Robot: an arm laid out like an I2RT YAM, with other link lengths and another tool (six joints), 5 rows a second.
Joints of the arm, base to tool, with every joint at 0 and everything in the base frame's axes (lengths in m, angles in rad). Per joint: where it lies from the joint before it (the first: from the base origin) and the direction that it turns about. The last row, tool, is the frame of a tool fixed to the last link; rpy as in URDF.
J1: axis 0 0 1 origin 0 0 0.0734
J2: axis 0 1 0 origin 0.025 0.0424 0.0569
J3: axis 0 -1 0 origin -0.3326 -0.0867 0
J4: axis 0 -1 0 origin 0.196 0.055 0.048
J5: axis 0 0 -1 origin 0.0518 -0.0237 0.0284
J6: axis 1 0 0 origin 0.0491 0 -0.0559
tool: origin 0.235 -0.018 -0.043 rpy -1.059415 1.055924 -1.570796
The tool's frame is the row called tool.
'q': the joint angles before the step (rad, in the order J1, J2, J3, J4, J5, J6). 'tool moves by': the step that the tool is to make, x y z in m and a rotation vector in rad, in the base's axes. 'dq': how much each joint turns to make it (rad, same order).
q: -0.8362, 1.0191, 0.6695, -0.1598, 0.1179, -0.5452
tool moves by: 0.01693, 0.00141, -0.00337, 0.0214, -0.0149, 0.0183
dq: 0.0563, 0.0376, 0.0059, 0.0212, 0.0205, 0.0413
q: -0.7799, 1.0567, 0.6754, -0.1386, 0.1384, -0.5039
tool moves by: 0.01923, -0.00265, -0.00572, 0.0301, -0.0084, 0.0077
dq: 0.0492, 0.0669, 0.0168, 0.0288, 0.0218, 0.0454
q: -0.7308, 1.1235, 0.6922, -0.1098, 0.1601, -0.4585
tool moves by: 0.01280, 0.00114, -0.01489, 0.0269, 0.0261, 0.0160
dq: 0.0444, 0.0615, -0.0080, 0.0290, 0.0222, 0.0183
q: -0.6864, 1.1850, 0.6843, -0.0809, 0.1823, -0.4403
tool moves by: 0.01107, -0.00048, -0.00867, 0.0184, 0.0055, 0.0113
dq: 0.0176, 0.0457, -0.0024, 0.0300, -0.0008, 0.0128
